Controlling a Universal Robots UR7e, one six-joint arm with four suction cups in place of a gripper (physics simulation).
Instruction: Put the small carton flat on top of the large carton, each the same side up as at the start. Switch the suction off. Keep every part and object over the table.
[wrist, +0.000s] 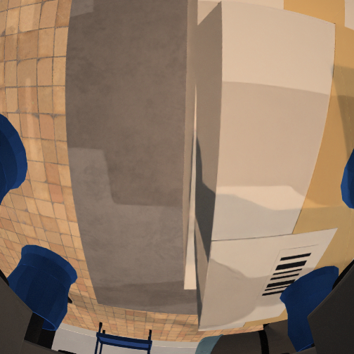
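My suction gripper (178, 230) shows as blue cups along the left, right and lower edges of the wrist view. The small carton (272, 135), pale with a black barcode on its lower face, fills the right half and is held on the right-hand cups. The lower right cup overlaps the barcode face; the contact itself is hidden. A narrow pale strip (190, 260) shows below and left of the carton. It looks like part of the large carton, mostly hidden under the held one. The gap between the two cartons cannot be judged.
The grey table top (125, 100) runs down the left middle, with shadows on it. Its left edge borders the tiled floor (50, 165). An ochre surface (320, 190) lies at the right. A blue frame (124, 343) stands past the table's end at the bottom.
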